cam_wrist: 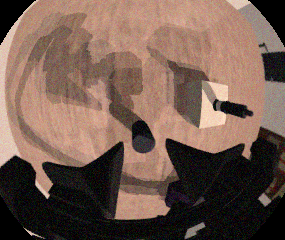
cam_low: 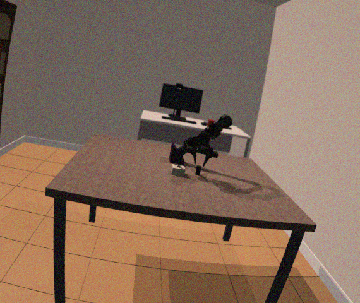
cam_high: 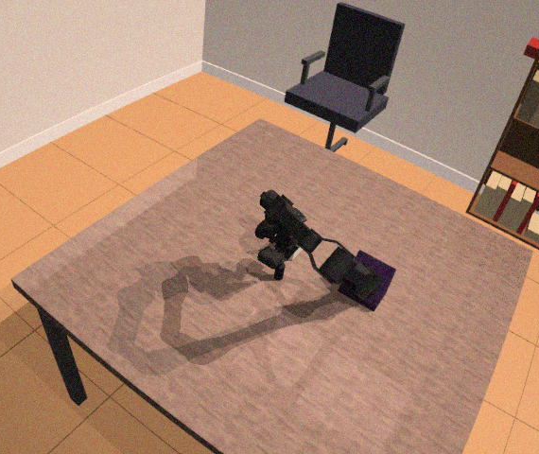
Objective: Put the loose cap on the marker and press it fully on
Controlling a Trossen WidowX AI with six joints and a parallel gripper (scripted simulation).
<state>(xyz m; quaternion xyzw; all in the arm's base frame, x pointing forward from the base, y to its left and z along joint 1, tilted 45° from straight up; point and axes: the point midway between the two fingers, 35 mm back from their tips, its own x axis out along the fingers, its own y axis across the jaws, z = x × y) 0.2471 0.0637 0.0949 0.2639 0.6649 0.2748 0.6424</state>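
My gripper tip is 30 mm above the marker cap. The rest, counted from my gripper tip: holder block 40 mm ahead, 120 mm to the right, 40 mm below.
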